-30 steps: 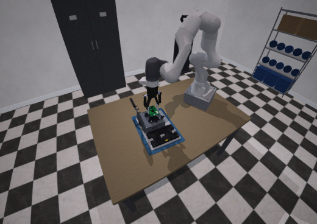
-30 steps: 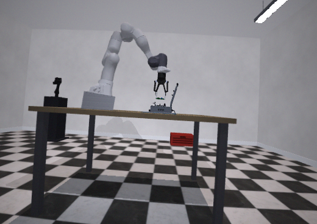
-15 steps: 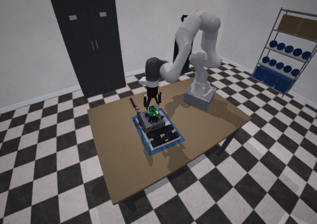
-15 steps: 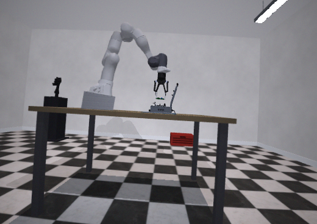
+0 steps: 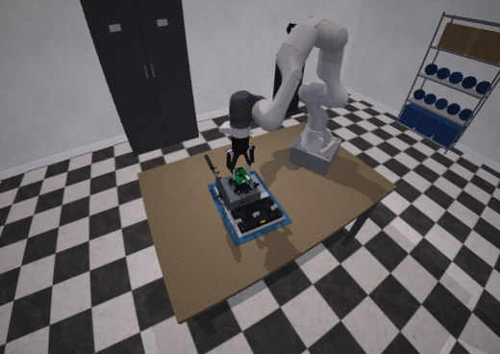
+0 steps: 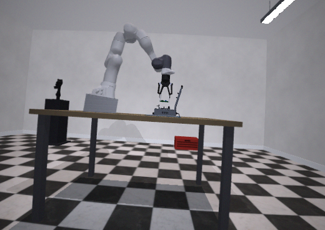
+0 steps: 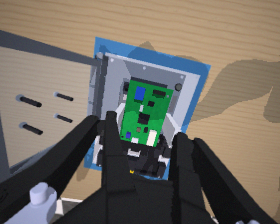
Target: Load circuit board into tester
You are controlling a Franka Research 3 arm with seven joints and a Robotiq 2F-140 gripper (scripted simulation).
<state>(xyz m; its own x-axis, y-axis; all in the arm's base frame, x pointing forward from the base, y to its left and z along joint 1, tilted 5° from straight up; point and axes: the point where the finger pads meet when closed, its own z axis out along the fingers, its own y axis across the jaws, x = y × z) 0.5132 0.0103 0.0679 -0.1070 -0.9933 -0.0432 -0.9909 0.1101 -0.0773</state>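
Right now the green circuit board is 2 cm below my hand. The rest, counted from my hand: tester lid: 12 cm ahead, 3 cm above, 1 cm to the right.
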